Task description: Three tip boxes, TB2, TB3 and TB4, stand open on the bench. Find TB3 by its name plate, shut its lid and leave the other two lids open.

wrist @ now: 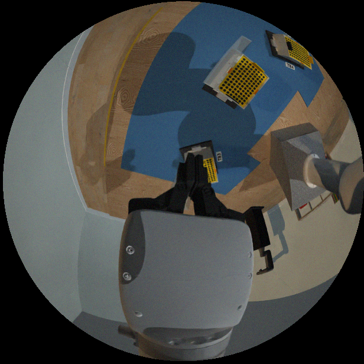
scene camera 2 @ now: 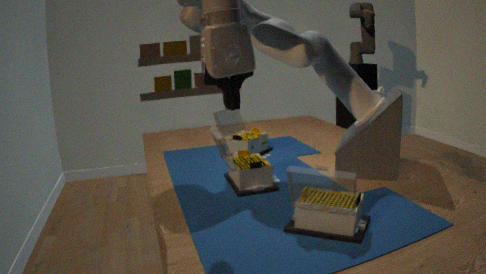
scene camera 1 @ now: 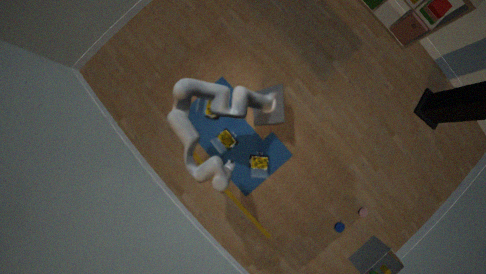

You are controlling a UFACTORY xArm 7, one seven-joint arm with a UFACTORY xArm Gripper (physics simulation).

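Places are measured from the arm's base along level axes (x ahead, y left, z up), in centimetres.
Where they show: gripper, between the fingertips: (scene camera 2: 232, 108); arm's base, origin of its link: (scene camera 2: 371, 113) (scene camera 1: 268, 104).
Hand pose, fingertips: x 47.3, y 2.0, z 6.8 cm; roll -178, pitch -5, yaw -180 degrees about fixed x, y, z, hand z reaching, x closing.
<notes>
Each offset is from my fingertips to the top centre of the thing. "spot": to the spot under its first point. Level surfaces: height alone.
My gripper (scene camera 1: 230, 164) (scene camera 2: 232, 107) (wrist: 191, 162) is shut and empty, above the bench on the lid side of the boxes. The middle tip box {dx -11.6, dy -11.7, dz -15.8 cm} (scene camera 1: 227, 138) (scene camera 2: 252, 175) (wrist: 243, 81) has its clear lid {dx -4.0, dy -13.7, dz -7.0 cm} (scene camera 1: 218, 145) (scene camera 2: 220, 142) (wrist: 225, 66) raised. Another box {dx -24.2, dy -34.0, dz -15.8 cm} (scene camera 1: 259, 162) (scene camera 2: 251, 144) (wrist: 211, 172), at the back in scene camera 2, has its lid (scene camera 1: 259, 174) (scene camera 2: 228, 118) open; the fingers partly cover it in the wrist view. The third box {dx -11.4, dy +17.8, dz -15.8 cm} (scene camera 1: 211, 110) (scene camera 2: 327, 218) (wrist: 299, 50) also stands open, its lid {spot: dx -3.2, dy +23.2, dz -9.0 cm} (scene camera 2: 322, 179) upright. Two name plates (wrist: 219, 156) (wrist: 290, 66) show, too small to read surely; the middle box's plate is hidden.
The boxes stand on a blue mat {dz -22.4 cm} (scene camera 1: 245, 182) (scene camera 2: 240, 245) (wrist: 150, 112). The arm's wedge-shaped base (scene camera 1: 277, 115) (scene camera 2: 375, 145) (wrist: 285, 150) is beside the mat. The arm passes over part of the mat in scene camera 1. A black pedestal (scene camera 1: 460, 105) (wrist: 257, 227) stands beyond.
</notes>
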